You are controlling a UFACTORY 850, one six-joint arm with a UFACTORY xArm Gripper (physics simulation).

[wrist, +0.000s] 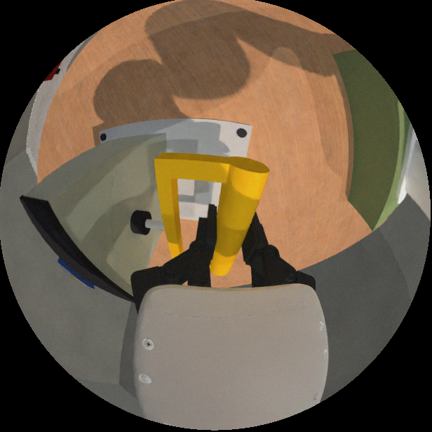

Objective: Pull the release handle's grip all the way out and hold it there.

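The release handle's yellow grip [242, 197] is a D-shaped frame with a thick round bar on its right side, in the middle of the wrist view. A short light rod [155, 224] with a black collar [141, 222] joins the grip's left side to the grey-green housing [95, 185]. My gripper [228, 218] is shut on the thick bar. One black finger passes through the frame's opening, left of the bar, and the other lies along its right side. The fingers' contact faces are partly hidden by the bar.
A light metal plate [231, 136] with dark bolts lies on the wooden table top [295, 150] behind the grip. The housing has a black edge [70, 245] at left, with a blue part [75, 273] beyond it. A green object [372, 135] stands at right, and a red part [51, 73] shows at upper left.
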